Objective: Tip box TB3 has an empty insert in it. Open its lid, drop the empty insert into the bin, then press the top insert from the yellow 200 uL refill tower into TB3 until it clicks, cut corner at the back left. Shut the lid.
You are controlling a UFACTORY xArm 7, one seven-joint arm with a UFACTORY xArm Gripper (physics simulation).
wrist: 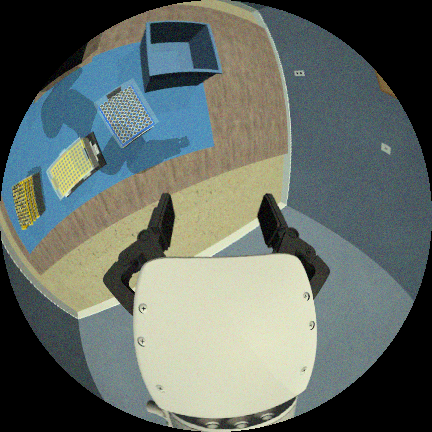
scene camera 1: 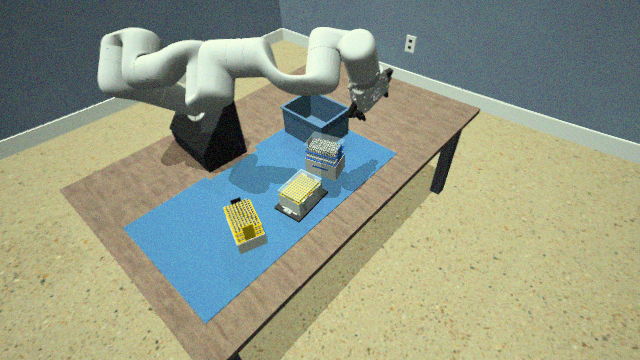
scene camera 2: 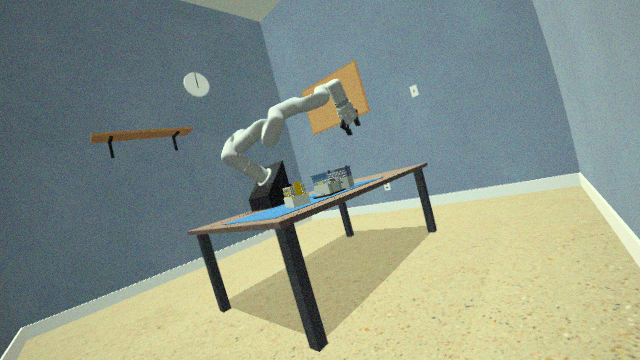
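A tip box (scene camera 1: 300, 194) (scene camera 2: 327, 189) (wrist: 73, 169) with a yellow insert grid under a clear, shut lid stands on a dark base plate, probably TB3; no label is readable, and whether the insert is empty cannot be told. The yellow refill tower (scene camera 1: 245, 223) (scene camera 2: 297, 197) (wrist: 26, 202) stands to its left in scene camera 1, with yellow inserts stacked on a pale base. The blue bin (scene camera 1: 300, 127) (wrist: 175, 81) stands at the back, its rim upright. My gripper (scene camera 1: 374, 106) (scene camera 2: 354, 129) (wrist: 217, 203) is open and empty, high above the table and apart from everything.
A blue-and-white rack tower (scene camera 1: 325, 157) (wrist: 127, 117) with a clear cover stands between the tip box and the bin. A blue mat (scene camera 1: 200, 280) (wrist: 200, 125) lies under the boxes on the wooden table (scene camera 1: 430, 107). The black arm base (scene camera 1: 212, 145) stands at the table's rear side.
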